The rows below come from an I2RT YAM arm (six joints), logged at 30 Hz.
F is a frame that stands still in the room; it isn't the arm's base.
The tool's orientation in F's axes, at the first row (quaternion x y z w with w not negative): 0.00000 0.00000 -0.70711 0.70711
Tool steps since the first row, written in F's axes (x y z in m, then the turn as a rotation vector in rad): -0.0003 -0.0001 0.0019 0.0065 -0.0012 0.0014; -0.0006 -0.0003 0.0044 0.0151 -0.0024 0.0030; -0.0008 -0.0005 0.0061 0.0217 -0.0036 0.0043; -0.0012 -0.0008 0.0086 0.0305 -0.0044 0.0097; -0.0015 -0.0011 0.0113 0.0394 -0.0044 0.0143; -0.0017 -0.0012 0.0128 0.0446 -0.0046 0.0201; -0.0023 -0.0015 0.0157 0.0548 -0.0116 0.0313; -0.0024 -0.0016 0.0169 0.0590 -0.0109 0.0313; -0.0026 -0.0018 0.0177 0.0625 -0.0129 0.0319; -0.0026 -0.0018 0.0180 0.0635 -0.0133 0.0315; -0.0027 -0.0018 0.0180 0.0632 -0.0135 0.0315; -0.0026 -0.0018 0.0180 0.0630 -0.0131 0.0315
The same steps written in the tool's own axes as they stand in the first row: 0.0001 -0.0003 0.0019 0.0012 0.0065 0.0014; 0.0003 -0.0006 0.0044 0.0024 0.0151 0.0030; 0.0005 -0.0008 0.0061 0.0036 0.0217 0.0043; 0.0008 -0.0012 0.0086 0.0044 0.0305 0.0097; 0.0011 -0.0015 0.0113 0.0044 0.0394 0.0143; 0.0012 -0.0017 0.0128 0.0046 0.0446 0.0201; 0.0015 -0.0023 0.0157 0.0116 0.0548 0.0313; 0.0016 -0.0024 0.0169 0.0109 0.0590 0.0313; 0.0018 -0.0026 0.0177 0.0129 0.0625 0.0319; 0.0018 -0.0026 0.0180 0.0133 0.0635 0.0315; 0.0018 -0.0027 0.0180 0.0135 0.0632 0.0315; 0.0018 -0.0026 0.0180 0.0131 0.0630 0.0315
